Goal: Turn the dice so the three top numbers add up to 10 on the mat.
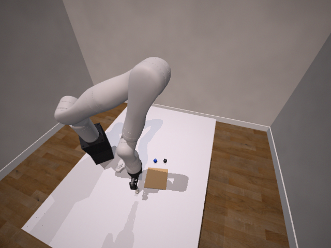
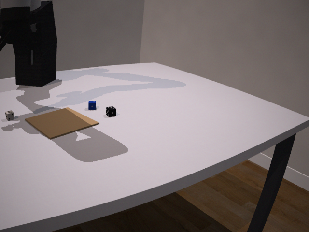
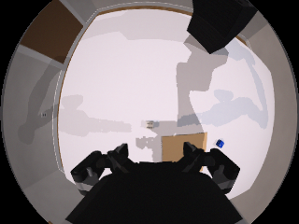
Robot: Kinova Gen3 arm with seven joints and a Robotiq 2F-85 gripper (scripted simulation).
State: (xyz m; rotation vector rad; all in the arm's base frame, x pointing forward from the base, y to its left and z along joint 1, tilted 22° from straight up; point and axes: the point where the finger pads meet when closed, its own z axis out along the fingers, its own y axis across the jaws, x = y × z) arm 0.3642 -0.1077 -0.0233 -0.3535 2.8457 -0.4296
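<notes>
Now: hand 13 cm above the white die, 2 cm to the left of it and 2 cm past it. The rest, counted from my hand: blue die 22 cm to the left, 13 cm below, 1 cm ahead; then tan mat 14 cm below, 10 cm to the left, 6 cm ahead; then black die 24 cm to the left, 13 cm below, 7 cm ahead.
</notes>
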